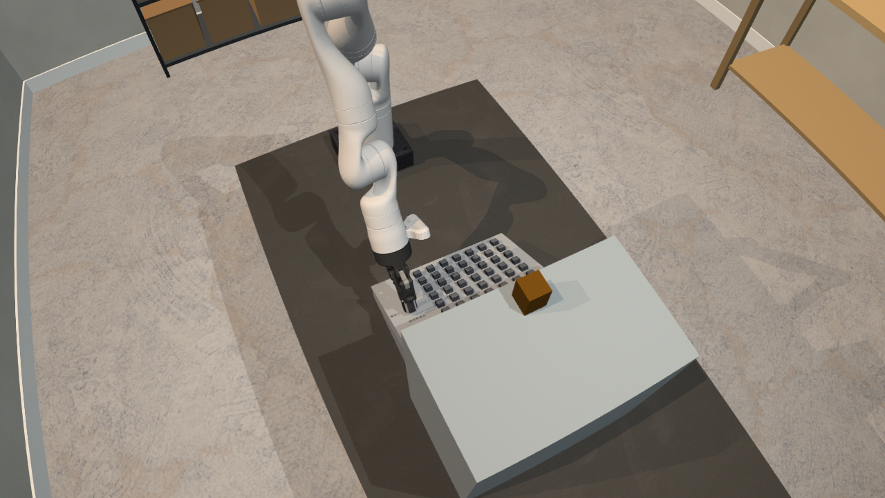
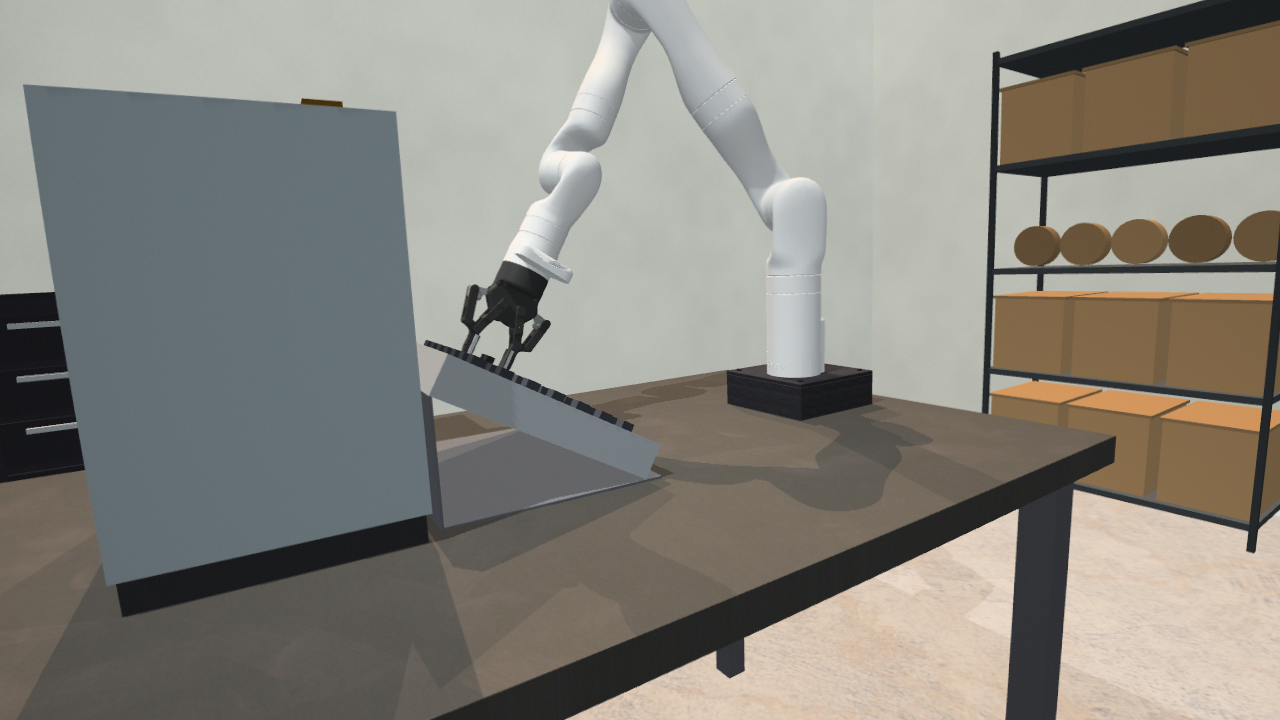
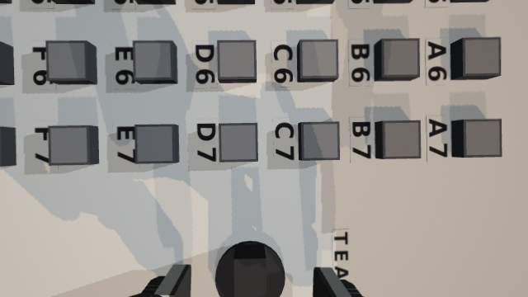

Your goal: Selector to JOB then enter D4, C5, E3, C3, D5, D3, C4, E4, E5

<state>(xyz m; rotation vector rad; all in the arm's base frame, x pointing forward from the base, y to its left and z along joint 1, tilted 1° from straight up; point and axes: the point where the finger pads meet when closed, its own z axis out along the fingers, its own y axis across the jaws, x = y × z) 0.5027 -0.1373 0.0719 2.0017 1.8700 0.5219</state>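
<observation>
My hand is 1 cm short of the selector knob and 1 cm above it. Round my hand: key D1 (26 cm to the left, 2 cm below, 1 cm ahead); key E2 (23 cm to the left, 4 cm below, 2 cm behind); sloped keypad panel (11 cm to the left, 6 cm below, 3 cm ahead).
</observation>
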